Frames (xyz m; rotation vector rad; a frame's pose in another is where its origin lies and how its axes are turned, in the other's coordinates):
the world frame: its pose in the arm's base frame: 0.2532 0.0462 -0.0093 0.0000 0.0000 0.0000
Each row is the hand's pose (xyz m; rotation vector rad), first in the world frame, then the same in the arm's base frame.
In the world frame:
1: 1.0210 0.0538 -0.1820 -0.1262 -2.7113 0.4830
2: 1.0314 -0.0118 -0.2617 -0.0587 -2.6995 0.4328
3: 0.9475 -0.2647 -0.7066 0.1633 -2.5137 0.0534
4: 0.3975 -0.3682 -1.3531 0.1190 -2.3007 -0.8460
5: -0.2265 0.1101 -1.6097 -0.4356 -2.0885 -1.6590
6: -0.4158 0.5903 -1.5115 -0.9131 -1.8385 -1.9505
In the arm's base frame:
1: 1.2742 0.1000 -0.1913 -0.1262 -2.7113 0.4830
2: 1.2846 0.0344 -0.2710 -0.0587 -2.6995 0.4328
3: 1.2007 -0.2185 -0.7159 0.1633 -2.5137 0.0534
4: 0.6507 -0.3220 -1.3624 0.1190 -2.3007 -0.8460
5: 0.0267 0.1563 -1.6190 -0.4356 -2.0885 -1.6590
6: -0.1626 0.6365 -1.5208 -0.9131 -1.8385 -1.9505

